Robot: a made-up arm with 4 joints.
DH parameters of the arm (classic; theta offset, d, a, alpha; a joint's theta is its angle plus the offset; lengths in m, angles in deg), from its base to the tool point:
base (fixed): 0 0 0 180
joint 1: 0 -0.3 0.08 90
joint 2: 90 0.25 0.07 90
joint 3: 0 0.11 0 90
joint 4: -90 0.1 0.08 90
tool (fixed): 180 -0.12 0 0
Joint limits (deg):
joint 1: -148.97..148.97
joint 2: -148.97..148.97
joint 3: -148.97..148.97
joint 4: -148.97..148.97
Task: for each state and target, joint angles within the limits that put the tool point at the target. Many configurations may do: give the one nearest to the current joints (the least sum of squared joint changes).
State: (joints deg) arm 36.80 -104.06 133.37 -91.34
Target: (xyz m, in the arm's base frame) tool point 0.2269 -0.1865 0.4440
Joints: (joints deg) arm 75.52 -122.39 112.44 -116.04
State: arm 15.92 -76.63 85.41 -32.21
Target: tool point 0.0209 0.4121 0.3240
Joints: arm -33.35 -102.45 93.34 -24.02
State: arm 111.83 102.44 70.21 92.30
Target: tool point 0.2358 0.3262 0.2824
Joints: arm 63.24 134.17 85.96 70.96
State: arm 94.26 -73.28 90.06 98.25
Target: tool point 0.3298 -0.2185 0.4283
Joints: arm 62.41 -57.23 69.05 133.58
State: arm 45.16 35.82 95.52 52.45
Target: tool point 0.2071 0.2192 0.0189
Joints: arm 37.86 48.58 56.08 61.38
